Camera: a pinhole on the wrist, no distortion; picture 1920 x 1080 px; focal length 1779.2 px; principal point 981.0 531.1 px. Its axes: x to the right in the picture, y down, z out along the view. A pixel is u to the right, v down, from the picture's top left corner.
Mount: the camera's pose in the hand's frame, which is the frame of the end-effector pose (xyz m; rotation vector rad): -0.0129 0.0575 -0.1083 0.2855 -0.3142 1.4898
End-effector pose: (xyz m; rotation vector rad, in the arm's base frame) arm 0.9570 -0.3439 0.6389 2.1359 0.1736 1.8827
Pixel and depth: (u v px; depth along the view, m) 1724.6 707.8 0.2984
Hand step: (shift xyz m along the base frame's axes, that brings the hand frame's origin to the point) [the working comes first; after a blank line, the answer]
In the camera's frame: 0.1247 0.0296 0.2984

0.1993 -0.1010 -0.0465
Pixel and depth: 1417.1 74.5 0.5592
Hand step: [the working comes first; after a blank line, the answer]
In the camera's frame: 0.1371 -0.1435 0.5592

0.4758 0.0041 0.0567
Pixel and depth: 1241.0 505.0 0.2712
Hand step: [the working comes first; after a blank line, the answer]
In the camera's frame: 0.0396 -0.0040 0.2712

0.1543 -0.0179 -0.0329
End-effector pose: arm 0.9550 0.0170 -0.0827 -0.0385 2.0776 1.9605
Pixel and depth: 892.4 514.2 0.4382
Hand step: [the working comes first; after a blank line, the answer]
In the camera's frame: -0.0218 -0.0042 0.4382

0.1028 0.2705 -0.1296
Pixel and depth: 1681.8 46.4 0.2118
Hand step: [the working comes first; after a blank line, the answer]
In the camera's frame: 0.0834 -0.0577 0.2118

-0.0300 0.1290 0.0363
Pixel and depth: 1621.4 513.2 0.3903
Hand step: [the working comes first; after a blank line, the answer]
In the camera's frame: 0.1405 -0.0039 0.3903

0.0606 0.3016 0.0313
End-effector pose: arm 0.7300 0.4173 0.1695 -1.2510 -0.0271 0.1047
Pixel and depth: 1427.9 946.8 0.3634
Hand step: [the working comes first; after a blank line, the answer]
In the camera's frame: 0.0913 0.0849 0.3634

-0.1239 0.2417 0.0760
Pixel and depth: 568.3 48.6 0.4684
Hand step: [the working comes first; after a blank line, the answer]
In the camera's frame: -0.1086 -0.1270 0.4684

0.0860 0.2088 0.3013
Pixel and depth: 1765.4 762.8 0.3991
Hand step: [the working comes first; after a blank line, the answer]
In the camera's frame: 0.1760 0.0520 0.3991

-0.0967 0.3262 0.0355
